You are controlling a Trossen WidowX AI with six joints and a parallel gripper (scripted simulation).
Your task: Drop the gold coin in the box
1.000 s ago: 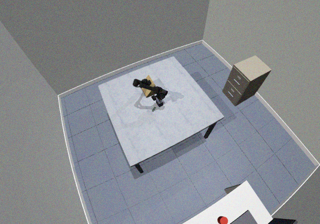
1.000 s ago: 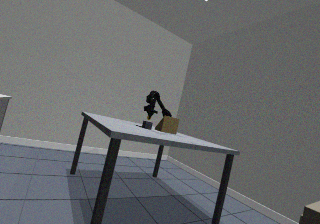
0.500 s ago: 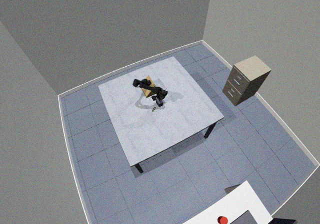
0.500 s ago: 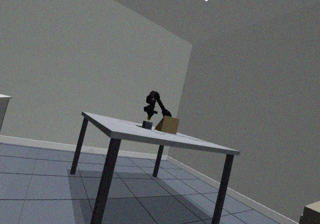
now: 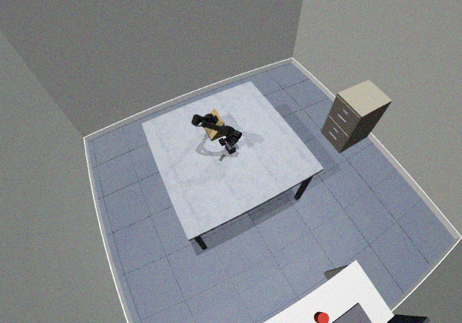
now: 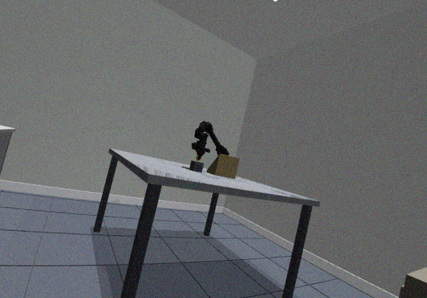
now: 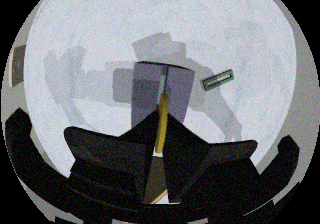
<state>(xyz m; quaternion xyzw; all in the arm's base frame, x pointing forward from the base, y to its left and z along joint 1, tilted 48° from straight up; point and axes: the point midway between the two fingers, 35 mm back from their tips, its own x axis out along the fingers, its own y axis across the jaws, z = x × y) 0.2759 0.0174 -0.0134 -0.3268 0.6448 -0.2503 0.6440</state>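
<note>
My gripper tip is 1 cm below the gold coin.
</note>
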